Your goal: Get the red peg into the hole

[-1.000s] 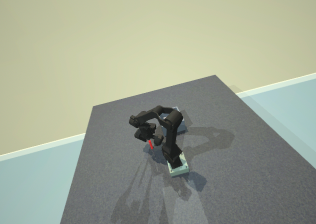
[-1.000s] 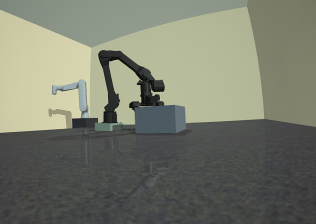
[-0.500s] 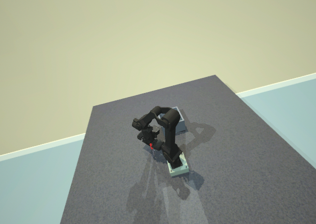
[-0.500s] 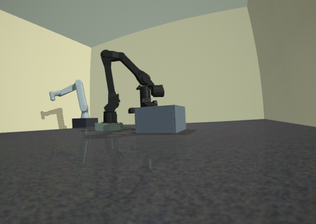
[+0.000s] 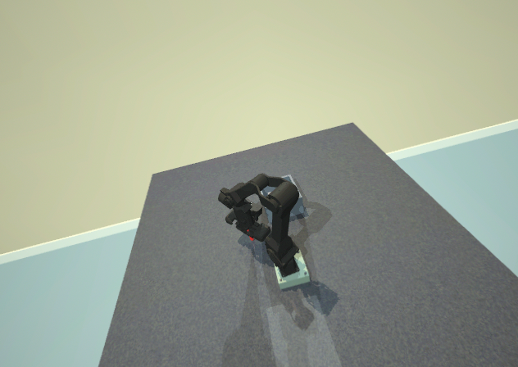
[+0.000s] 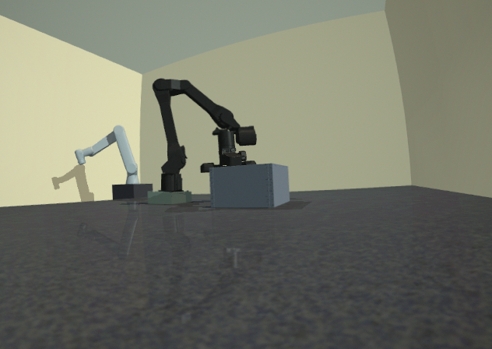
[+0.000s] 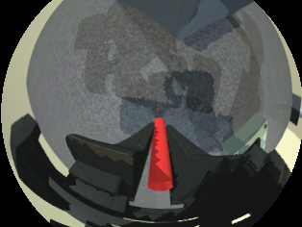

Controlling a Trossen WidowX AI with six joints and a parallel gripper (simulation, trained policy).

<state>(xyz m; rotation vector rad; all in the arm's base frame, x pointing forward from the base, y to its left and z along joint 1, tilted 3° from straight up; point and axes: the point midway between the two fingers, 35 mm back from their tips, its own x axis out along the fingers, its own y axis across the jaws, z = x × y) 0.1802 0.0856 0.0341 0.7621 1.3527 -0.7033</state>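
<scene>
Right now my gripper tip is 13 cm short of the plate, 18 cm to the left of it and 2 cm below it. Round my gripper tip: red peg (2 cm above); then grey box (13 cm ahead, 18 cm to the right).
</scene>
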